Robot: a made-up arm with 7 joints. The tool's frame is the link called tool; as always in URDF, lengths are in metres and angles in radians. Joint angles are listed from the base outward. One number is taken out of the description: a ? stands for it. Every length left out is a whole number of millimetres.
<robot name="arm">
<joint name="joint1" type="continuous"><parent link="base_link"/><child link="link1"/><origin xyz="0.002 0.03 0.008" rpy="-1.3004 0.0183 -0.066"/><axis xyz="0 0 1"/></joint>
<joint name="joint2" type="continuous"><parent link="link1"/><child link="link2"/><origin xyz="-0.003 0.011 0" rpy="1.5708 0 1.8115"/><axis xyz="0 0 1"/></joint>
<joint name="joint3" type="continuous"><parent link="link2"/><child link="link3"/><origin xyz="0.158 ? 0" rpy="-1.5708 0 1.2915"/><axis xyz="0 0 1"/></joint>
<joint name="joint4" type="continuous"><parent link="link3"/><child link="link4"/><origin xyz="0.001 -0.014 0" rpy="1.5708 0 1.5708"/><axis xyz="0 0 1"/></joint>
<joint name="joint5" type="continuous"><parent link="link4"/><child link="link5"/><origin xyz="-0.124 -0.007 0" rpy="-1.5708 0 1.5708"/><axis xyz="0 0 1"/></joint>
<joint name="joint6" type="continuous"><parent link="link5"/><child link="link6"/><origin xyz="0 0 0" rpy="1.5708 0 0"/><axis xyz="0 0 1"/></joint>
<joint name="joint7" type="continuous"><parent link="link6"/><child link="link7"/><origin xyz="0 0.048 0" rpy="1.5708 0 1.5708"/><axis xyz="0 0 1"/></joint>
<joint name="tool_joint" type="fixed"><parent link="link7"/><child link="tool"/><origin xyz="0 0 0" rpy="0 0 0"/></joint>
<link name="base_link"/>
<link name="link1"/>
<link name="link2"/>
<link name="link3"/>
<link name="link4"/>
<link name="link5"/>
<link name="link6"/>
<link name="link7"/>
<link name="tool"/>
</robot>
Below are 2 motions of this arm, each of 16 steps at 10 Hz.
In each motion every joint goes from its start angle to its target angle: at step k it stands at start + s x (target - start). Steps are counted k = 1, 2, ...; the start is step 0. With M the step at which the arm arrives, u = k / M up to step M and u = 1 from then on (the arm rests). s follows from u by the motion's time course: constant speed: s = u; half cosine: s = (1 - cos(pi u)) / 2; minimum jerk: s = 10 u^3 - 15 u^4 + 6 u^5.
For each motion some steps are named. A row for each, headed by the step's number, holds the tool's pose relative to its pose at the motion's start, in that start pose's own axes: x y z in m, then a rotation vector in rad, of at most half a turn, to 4 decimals.
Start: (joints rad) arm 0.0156 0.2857 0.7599 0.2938 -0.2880 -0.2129 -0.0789
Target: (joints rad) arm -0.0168 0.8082 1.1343 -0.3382 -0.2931 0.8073 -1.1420
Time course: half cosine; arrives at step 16
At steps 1, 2, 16:
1: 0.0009 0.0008 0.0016 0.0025 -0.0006 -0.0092
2: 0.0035 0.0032 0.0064 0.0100 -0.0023 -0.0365
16: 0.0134 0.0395 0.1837 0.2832 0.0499 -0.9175

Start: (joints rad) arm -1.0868 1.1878 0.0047 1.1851 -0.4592 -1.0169 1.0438
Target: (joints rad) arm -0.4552 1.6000 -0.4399 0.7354 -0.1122 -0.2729 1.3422
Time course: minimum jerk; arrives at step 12
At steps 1, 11, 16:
1: 0.0000 0.0002 -0.0001 0.0048 -0.0015 -0.0044
11: -0.0094 0.0650 -0.0222 0.9336 -0.5898 -0.8153
16: -0.0094 0.0655 -0.0223 0.9372 -0.5945 -0.8194

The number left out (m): -0.039
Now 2 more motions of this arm.
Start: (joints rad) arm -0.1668 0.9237 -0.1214 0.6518 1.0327 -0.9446 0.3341
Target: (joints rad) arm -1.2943 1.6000 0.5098 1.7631 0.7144 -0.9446 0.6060
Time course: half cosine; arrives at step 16
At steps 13, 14, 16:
13: -0.1682 0.2047 -0.0721 0.0775 0.9309 1.6278
14: -0.1765 0.2057 -0.0690 0.0468 0.9498 1.7337
16: -0.1829 0.2060 -0.0664 0.0182 0.9623 1.8212

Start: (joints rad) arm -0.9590 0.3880 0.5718 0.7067 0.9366 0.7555 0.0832
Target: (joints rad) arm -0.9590 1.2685 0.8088 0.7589 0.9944 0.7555 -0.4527
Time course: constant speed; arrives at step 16
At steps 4, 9, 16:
4: 0.0248 0.0644 -0.0135 -0.0442 0.0675 0.0792
9: 0.0334 0.1498 -0.0323 -0.1226 0.1306 0.1774
16: 0.0035 0.2653 -0.0604 -0.2605 0.1669 0.3142

